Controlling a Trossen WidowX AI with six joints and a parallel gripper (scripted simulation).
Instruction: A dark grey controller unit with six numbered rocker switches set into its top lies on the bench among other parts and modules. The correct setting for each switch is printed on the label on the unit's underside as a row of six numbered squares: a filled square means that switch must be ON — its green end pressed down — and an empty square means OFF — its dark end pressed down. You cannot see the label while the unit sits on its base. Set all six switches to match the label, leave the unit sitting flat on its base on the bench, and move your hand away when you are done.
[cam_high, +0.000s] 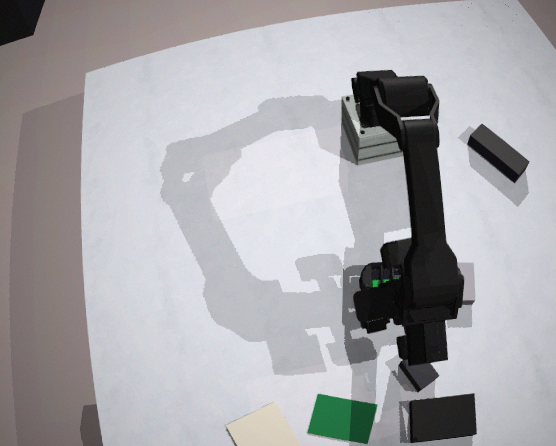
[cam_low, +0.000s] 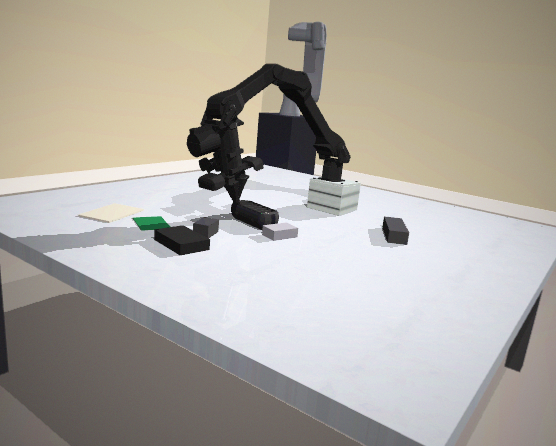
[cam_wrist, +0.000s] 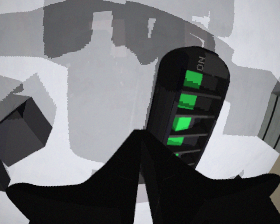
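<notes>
My gripper tip is now 130 mm to the right of the grey block, 50 mm above it and 30 mm past it. The rest, counted from my gripper tip: green card (170 mm ahead, 130 mm to the right, 60 mm below); then dark flat box (210 mm ahead, 50 mm to the left, 50 mm below); then small dark cube (120 mm ahead, 40 mm below, 20 mm to the left).
</notes>
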